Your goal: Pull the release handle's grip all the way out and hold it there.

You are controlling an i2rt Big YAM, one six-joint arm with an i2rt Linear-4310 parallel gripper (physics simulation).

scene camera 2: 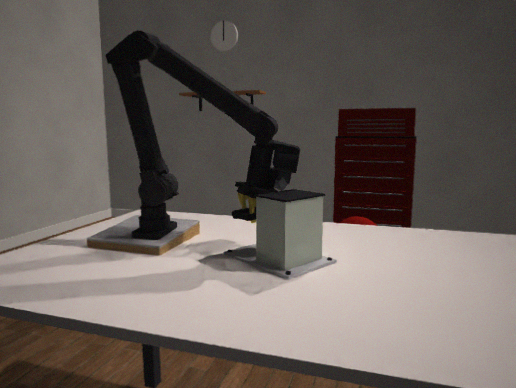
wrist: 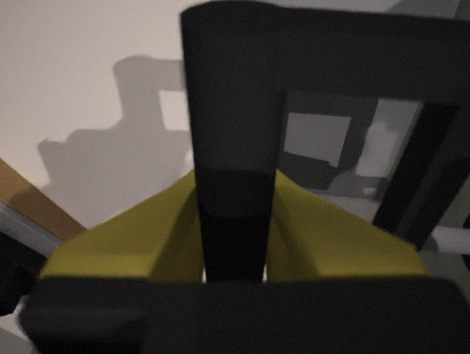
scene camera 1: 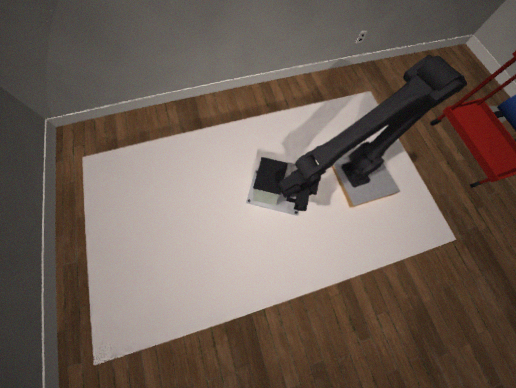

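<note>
The release handle is a pale green-grey box (scene camera 1: pixel 266 196) (scene camera 2: pixel 303 232) with a black top, standing on a grey plate (scene camera 1: pixel 287 209) (scene camera 2: pixel 310 268). Its grip (scene camera 2: pixel 243 215) (wrist: pixel 235 125) is a black rectangular frame on the box side that faces the arm's base. A pale rod (wrist: pixel 452 240) shows between the frame and the box at the right of the wrist view. My gripper (scene camera 2: pixel 248 206) (wrist: pixel 234 176) is shut on the grip's outer bar, with a yellow finger against each side of it. In scene camera 1 the arm hides the fingers and the contact.
The arm's base stands on a grey board with a wooden edge (scene camera 1: pixel 372 187) (scene camera 2: pixel 177 241) (wrist: pixel 30 200), on the same white table (scene camera 1: pixel 175 260) (scene camera 2: pixel 390 305). A red cart (scene camera 1: pixel 482 140) is at the right in scene camera 1. A red tool cabinet (scene camera 2: pixel 375 172) stands behind the table.
</note>
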